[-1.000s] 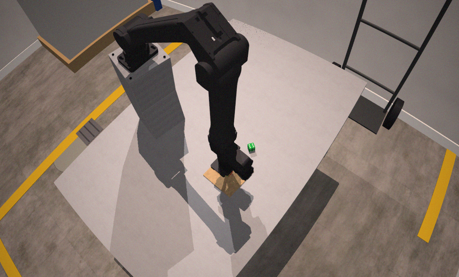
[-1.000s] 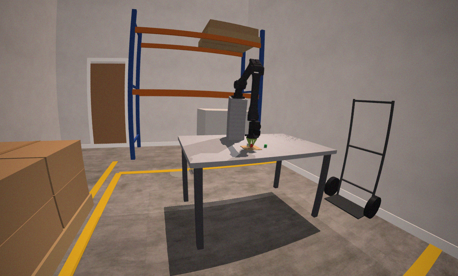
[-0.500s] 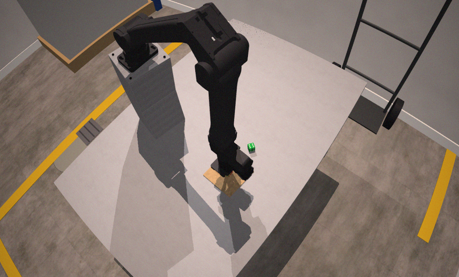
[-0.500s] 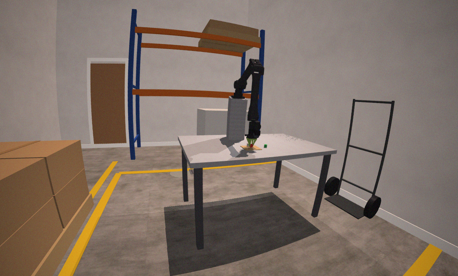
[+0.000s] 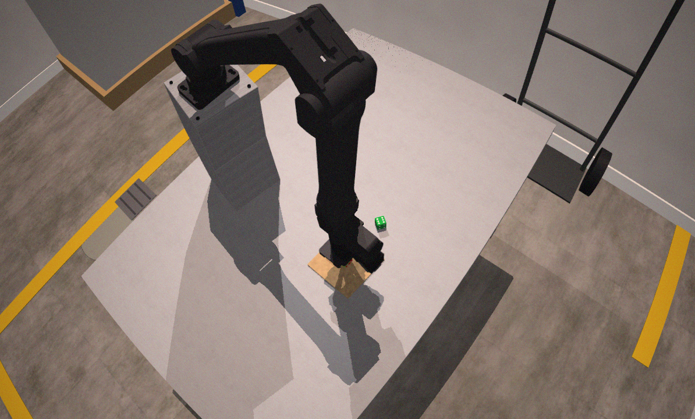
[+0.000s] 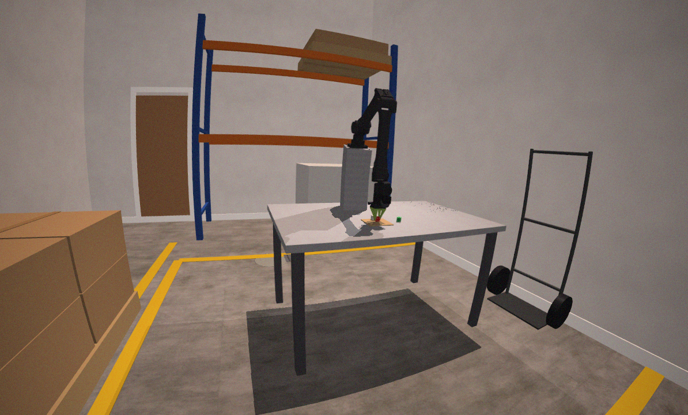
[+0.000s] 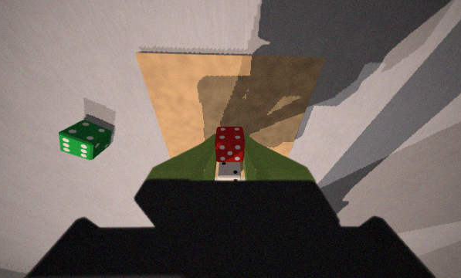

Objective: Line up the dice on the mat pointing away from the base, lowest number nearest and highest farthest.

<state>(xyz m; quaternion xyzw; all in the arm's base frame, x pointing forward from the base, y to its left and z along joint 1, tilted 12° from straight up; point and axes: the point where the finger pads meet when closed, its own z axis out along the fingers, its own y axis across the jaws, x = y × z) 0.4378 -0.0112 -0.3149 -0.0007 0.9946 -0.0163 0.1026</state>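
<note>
Now: hand right at the red die. Round my hand: green die: 140 mm to the left, 10 mm below; then tan mat: 20 mm below; then white die: 50 mm behind.
</note>
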